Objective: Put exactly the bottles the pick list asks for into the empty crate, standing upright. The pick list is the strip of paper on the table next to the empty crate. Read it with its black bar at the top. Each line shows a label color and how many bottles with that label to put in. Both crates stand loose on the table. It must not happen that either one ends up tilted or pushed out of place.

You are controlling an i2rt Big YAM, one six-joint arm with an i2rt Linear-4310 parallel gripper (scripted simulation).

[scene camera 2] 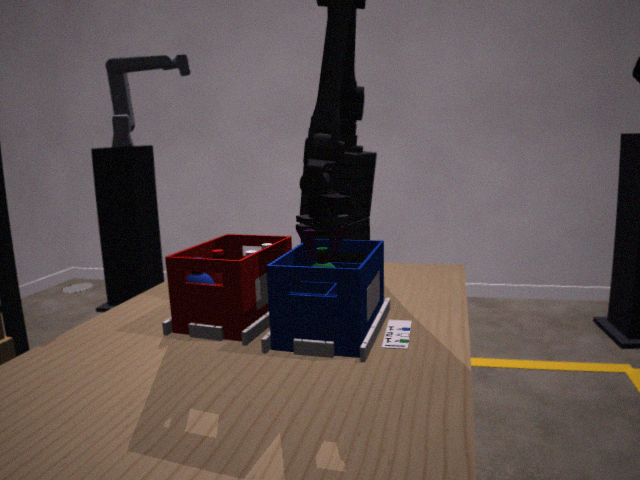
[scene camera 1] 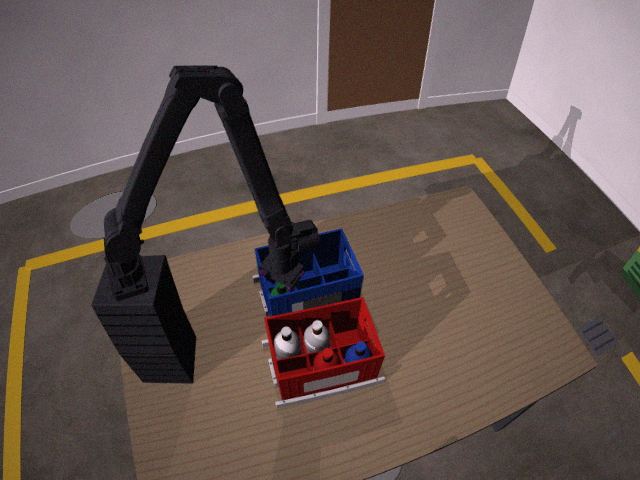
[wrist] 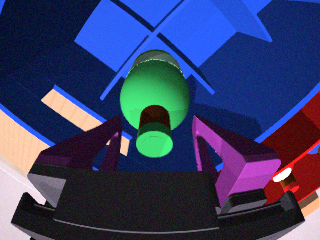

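Note:
A blue crate is visible in these views: [scene camera 2: 342, 311], [scene camera 1: 329, 277] and [wrist: 250, 79]. The wrist view also shows a green bottle [wrist: 155, 92]. The gripper [scene camera 2: 322, 257] is visible as well, with further sightings of it at [scene camera 1: 283, 287] and [wrist: 157, 121].

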